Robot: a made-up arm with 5 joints.
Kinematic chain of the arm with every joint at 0, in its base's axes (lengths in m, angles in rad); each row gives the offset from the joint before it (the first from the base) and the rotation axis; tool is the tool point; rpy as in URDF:
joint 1: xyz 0 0 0.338 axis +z
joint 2: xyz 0 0 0 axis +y
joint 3: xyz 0.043 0 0.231 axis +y
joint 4: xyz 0.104 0 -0.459 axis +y
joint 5: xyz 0.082 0 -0.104 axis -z
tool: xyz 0 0 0 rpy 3.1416 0 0
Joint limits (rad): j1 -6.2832..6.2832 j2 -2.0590..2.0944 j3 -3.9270..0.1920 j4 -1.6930..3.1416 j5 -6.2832..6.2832
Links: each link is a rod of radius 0.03 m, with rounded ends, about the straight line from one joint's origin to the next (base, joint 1, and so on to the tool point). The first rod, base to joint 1, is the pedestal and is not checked.
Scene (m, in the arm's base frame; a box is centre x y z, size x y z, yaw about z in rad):
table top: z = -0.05
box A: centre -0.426 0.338 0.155 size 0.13 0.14 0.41 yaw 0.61
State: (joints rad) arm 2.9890 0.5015 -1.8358 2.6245 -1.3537
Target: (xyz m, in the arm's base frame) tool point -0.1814 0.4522 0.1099
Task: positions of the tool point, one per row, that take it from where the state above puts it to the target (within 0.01 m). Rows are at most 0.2 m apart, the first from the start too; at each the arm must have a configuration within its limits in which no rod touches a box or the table.
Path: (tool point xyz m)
1: -0.4953 0.2230 0.4512
2: -0.4155 0.3452 0.4969
3: -0.3041 0.4378 0.5427
4: -0.1724 0.4925 0.5883
5: -0.1929 0.5258 0.4250
6: -0.1963 0.5113 0.2604
7: -0.1814 0.4522 0.1099

